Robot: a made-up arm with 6 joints. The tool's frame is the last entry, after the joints. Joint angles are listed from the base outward.
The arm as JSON. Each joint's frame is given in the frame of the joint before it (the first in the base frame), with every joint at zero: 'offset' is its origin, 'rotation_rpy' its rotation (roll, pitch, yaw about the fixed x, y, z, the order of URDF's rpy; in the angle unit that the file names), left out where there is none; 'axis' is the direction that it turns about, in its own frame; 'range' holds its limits. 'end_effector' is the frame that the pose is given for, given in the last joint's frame.
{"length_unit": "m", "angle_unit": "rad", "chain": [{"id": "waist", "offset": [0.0, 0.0, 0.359], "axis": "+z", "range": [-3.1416, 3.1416]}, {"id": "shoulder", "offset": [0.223, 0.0, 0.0], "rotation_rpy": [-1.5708, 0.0, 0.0], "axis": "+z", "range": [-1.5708, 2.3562]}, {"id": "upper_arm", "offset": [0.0, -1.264, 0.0], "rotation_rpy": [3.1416, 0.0, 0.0], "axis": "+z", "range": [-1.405, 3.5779]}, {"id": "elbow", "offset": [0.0, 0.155, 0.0], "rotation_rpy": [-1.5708, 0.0, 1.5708], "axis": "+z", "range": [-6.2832, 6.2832]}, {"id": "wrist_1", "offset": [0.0, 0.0, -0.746], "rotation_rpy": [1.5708, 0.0, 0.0], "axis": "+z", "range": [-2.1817, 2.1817]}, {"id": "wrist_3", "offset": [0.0, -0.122, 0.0], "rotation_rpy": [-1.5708, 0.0, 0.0], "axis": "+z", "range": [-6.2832, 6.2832]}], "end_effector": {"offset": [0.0, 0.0, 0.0], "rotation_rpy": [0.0, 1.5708, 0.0]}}
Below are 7 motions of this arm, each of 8 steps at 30 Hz.
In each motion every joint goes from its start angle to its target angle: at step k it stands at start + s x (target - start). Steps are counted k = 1, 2, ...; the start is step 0. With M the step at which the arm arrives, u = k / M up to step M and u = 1 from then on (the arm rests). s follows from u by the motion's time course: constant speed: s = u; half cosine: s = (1 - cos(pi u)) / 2; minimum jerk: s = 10 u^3 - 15 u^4 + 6 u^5.
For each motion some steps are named. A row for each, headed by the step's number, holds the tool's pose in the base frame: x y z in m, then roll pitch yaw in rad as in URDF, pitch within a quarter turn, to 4 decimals.
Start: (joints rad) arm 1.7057 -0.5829 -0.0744 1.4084 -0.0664 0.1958
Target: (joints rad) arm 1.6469 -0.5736 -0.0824 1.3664 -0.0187 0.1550
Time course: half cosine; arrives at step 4
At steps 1, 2, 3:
1: -0.0198 0.2124 1.9703 -1.5601 -0.4951 1.6305
2: -0.0181 0.2193 1.9687 -1.5402 -0.4916 1.6288
3: -0.0161 0.2262 1.9671 -1.5201 -0.4885 1.6270

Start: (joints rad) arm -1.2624 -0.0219 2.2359 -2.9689 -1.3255 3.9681
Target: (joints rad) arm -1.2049 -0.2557 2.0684 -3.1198 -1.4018 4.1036
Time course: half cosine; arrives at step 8
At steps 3, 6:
3: -0.1798 0.5784 2.0273 2.1810 0.4800 1.7582
6: -0.2669 0.7295 1.9712 2.1643 0.5627 1.8772

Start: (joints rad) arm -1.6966 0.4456 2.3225 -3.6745 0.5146 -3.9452
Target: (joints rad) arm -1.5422 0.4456 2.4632 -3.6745 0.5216 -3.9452
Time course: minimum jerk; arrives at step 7
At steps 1, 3, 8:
1: -0.0197 -0.4106 2.2799 0.2324 -1.2806 -0.6292
3: 0.0049 -0.3740 2.2615 0.0786 -1.2991 -0.4286
8: 0.0397 -0.3062 2.2234 -0.2438 -1.3146 -0.0204

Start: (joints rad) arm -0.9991 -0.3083 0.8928 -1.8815 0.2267 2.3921
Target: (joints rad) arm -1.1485 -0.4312 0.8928 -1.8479 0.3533 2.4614
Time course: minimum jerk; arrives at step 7
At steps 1, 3, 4, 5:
1: -0.0172 -0.0222 2.4221 -0.0717 -1.0845 -1.4849
3: -0.0654 0.0514 2.4096 0.0020 -1.0916 -1.6478
4: -0.0970 0.1108 2.3974 0.0617 -1.0933 -1.7747
5: -0.1200 0.1626 2.3854 0.1134 -1.0922 -1.8824

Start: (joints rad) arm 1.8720 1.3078 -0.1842 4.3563 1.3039 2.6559
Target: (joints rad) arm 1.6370 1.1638 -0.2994 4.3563 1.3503 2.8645
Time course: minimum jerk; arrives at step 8
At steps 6, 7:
6: -0.0323 1.5883 0.0848 -2.7414 0.2606 -0.2411
7: 0.0008 1.5843 0.1005 -2.7573 0.2574 -0.2615

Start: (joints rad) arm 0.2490 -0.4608 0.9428 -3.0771 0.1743 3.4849
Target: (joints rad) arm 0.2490 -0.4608 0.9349 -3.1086 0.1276 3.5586
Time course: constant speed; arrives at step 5
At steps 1, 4, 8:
1: -0.3163 -0.0816 2.3679 -0.3879 -1.2372 0.2198
4: -0.3155 -0.0809 2.3689 -0.4244 -1.2604 0.2314
8: -0.3152 -0.0807 2.3692 -0.4363 -1.2681 0.2349

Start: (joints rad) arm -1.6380 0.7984 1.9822 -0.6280 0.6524 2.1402
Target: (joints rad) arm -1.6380 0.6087 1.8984 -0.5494 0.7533 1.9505
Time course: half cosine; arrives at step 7
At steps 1, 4, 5, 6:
1: -0.1263 -1.2282 2.1118 0.4245 -1.1664 2.6409
4: -0.1159 -1.0699 2.2052 0.7263 -1.0980 2.4113
5: -0.1119 -1.0111 2.2349 0.8193 -1.0692 2.3444
6: -0.1090 -0.9698 2.2543 0.8798 -1.0482 2.3021

